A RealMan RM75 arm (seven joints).
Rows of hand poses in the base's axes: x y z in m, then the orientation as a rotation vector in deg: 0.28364, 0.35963, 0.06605, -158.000, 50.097, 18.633; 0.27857, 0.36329, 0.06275, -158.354, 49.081, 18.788; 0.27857, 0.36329, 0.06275, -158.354, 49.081, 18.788; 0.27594, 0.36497, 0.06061, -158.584, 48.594, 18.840; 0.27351, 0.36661, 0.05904, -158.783, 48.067, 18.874; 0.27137, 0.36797, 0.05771, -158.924, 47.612, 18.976; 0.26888, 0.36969, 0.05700, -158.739, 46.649, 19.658; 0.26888, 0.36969, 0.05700, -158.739, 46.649, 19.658; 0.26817, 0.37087, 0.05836, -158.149, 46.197, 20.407; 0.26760, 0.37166, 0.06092, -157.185, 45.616, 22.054; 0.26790, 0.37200, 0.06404, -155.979, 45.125, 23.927; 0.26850, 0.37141, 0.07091, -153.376, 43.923, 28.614; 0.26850, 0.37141, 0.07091, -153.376, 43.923, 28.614; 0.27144, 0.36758, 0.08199, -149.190, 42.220, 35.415; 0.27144, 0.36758, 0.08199, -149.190, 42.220, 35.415; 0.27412, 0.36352, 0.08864, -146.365, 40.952, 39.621; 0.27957, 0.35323, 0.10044, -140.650, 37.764, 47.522; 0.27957, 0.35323, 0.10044, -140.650, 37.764, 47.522; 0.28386, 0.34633, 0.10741, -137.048, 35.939, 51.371; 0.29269, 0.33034, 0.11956, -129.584, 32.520, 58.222; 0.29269, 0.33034, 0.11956, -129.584, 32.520, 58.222
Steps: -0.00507, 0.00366, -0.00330, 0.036, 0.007, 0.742; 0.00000, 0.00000, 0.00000, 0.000, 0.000, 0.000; -0.00263, 0.00168, -0.00214, -0.042, 0.000, 0.372; -0.00243, 0.00164, -0.00157, -0.004, -0.023, 0.385; -0.00214, 0.00136, -0.00133, 0.030, 0.024, 0.330; -0.00249, 0.00172, -0.00071, 0.545, 0.283, 0.600; 0.00000, 0.00000, 0.00000, 0.000, 0.000, 0.000; -0.00071, 0.00118, 0.00136, 0.750, 0.343, 0.175; -0.00057, 0.00079, 0.00256, 1.200, 0.883, 0.235; 0.00030, 0.00034, 0.00312, 1.392, 1.032, 0.135; 0.00060, -0.00059, 0.00687, 3.017, 2.721, 0.478; 0.00000, 0.00000, 0.00000, 0.000, 0.000, 0.000; 0.00294, -0.00383, 0.01108, 4.527, 4.101, 0.606; 0.00000, 0.00000, 0.00000, 0.000, 0.000, 0.000; 0.00268, -0.00406, 0.00665, 2.964, 2.595, 0.473; 0.00545, -0.01029, 0.01180, 5.963, 4.957, 1.364; 0.00000, 0.00000, 0.00000, 0.000, 0.000, 0.000; 0.00429, -0.00690, 0.00697, 3.589, 2.511, 0.582; 0.00883, -0.01599, 0.01215, 7.119, 4.774, 0.897; 0.00000, 0.00000, 0.00000, 0.000, 0.000, 0.000
